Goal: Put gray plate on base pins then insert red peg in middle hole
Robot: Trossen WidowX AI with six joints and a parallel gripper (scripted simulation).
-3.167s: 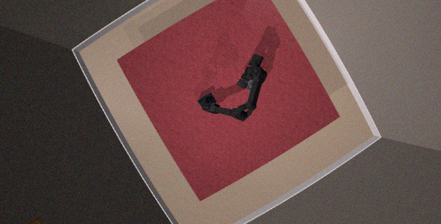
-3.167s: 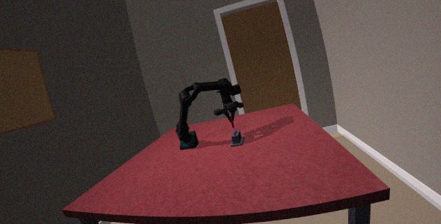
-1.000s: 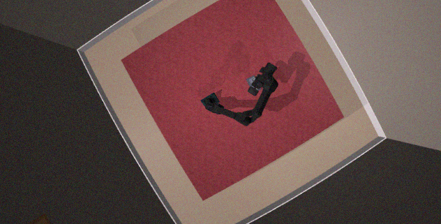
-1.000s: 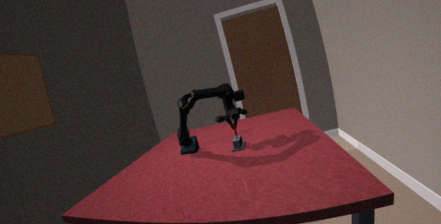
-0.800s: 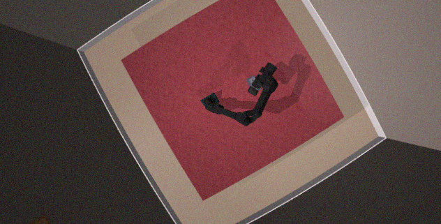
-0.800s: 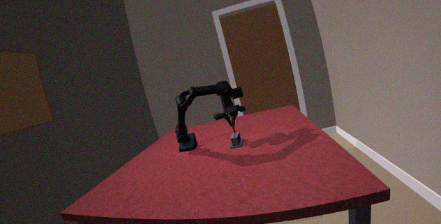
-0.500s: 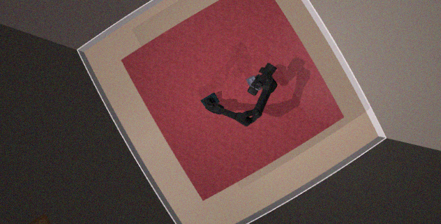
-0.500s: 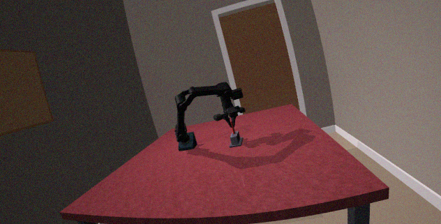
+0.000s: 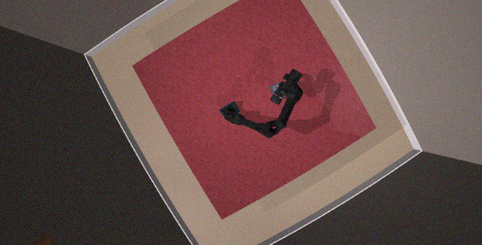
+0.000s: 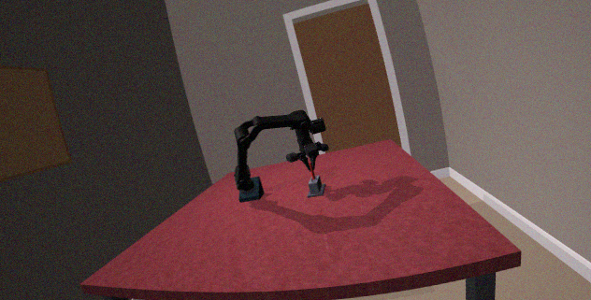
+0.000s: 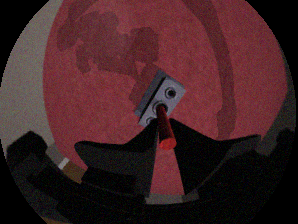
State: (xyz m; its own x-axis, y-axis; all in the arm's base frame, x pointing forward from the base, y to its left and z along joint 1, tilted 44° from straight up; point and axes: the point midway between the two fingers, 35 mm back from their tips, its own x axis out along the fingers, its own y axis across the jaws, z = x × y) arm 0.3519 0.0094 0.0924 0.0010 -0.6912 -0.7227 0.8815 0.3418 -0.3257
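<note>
Now: gripper tip right at the red peg. The rest, counted from my gripper tip: base: 90 mm below; gray plate: 50 mm below.
</note>
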